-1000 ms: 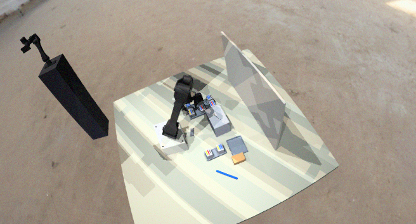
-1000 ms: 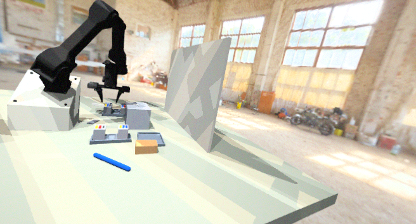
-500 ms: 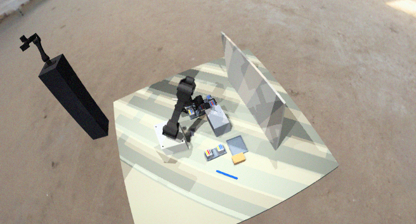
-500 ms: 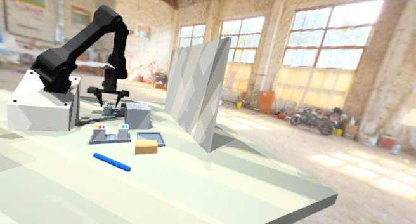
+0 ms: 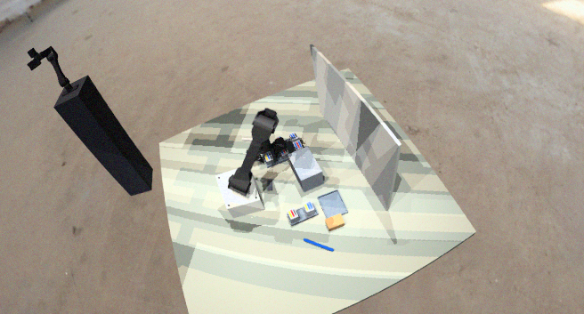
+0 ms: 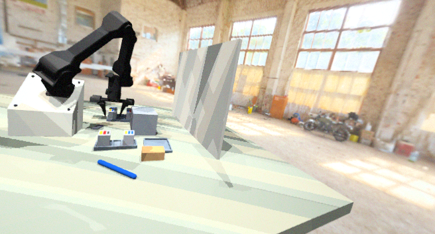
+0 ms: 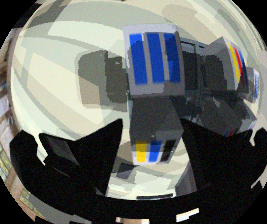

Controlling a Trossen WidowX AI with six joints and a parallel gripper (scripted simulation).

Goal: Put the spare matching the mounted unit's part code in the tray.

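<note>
Now: the dark tray 22 cm ahead of my gripper tip, 33 cm to the right of it and 2 cm below it. Round my gripper tip: mounted unit (15 cm ahead, 12 cm to the right, 3 cm above); then tall grey panel (39 cm ahead, 10 cm to the right, 20 cm above); then dark piece (3 cm behind, 13 cm to the right, 2 cm below).
</note>
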